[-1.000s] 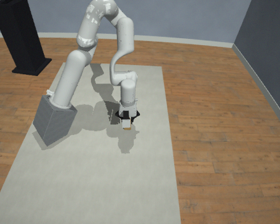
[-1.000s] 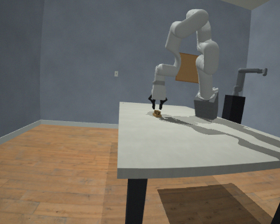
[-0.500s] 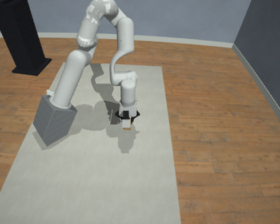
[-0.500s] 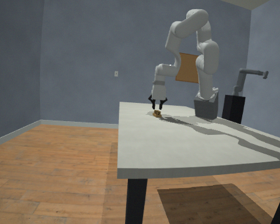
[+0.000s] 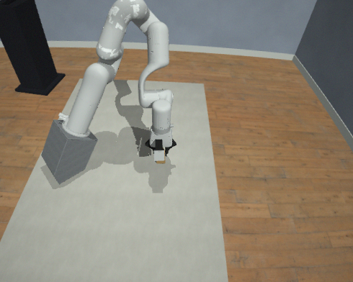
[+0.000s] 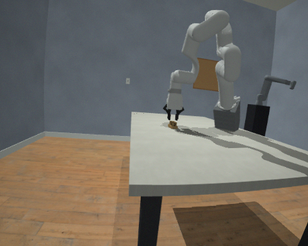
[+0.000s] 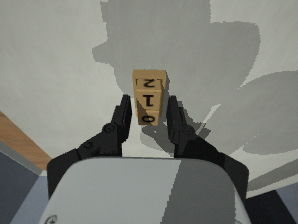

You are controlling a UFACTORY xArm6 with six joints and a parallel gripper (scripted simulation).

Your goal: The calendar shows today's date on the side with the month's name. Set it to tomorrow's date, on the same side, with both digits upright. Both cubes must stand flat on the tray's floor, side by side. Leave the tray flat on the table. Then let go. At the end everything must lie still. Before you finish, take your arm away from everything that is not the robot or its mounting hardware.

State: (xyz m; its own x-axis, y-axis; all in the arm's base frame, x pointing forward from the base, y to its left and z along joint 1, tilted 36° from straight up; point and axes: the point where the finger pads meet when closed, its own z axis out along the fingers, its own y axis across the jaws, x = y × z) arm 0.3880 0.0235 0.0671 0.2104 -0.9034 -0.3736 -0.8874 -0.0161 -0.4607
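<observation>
Right now the wooden digit cube is 40 mm below my hand. Also, from my hand: wooden calendar tray: 60 mm below, 20 mm to the left.
</observation>
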